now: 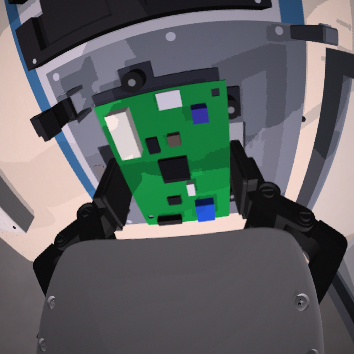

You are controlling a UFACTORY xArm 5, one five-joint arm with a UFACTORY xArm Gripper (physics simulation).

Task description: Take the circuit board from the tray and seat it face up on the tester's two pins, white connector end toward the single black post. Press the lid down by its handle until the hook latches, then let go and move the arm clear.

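Frame: origin at the arm's base, x ahead, y left, z up, level; metres.
Where they show: gripper, fingertip midpoint: [175,164].
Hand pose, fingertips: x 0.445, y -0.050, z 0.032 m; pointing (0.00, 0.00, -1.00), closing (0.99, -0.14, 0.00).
Things, the pixels of their top centre, and the offset from my fingertips. "*": a spot on its surface instead.
- green circuit board, top centre: [175,181] dx +0.000, dy +0.000, dz +0.017 m
- tester's grey plate, surface spot: [260,65] * dx +0.073, dy +0.049, dz -0.018 m
- round black part, surface spot: [132,81] * dx -0.003, dy +0.063, dz +0.004 m
- black structure, surface spot: [150,25] * dx +0.009, dy +0.098, dz -0.072 m
- black block, surface spot: [52,118] * dx -0.048, dy +0.067, dz +0.021 m
- black bar, surface spot: [315,33] * dx +0.100, dy +0.070, dz +0.011 m
- dark rail, surface spot: [320,130] * dx +0.095, dy +0.015, dz +0.021 m
The green circuit board [145,185] is face up between the fingers. Its long white connector [123,134] is at the far left of the board. My gripper [175,164] is shut on the board's two long sides. The board is over the tester's grey plate [260,65] and covers part of it. A round black part [132,81] shows just past the board's far edge, and another [231,108] by its right edge. The pins are not visible, and contact below the board is hidden. A black structure [150,25], perhaps the lid, crosses the top.
A black block [52,118] juts out at the tester's left edge. A black bar [315,33] sticks out at the upper right. Blue strips [32,82] border the tester. A dark rail [320,130] runs along the right, and a grey edge piece [15,202] is at the far left.
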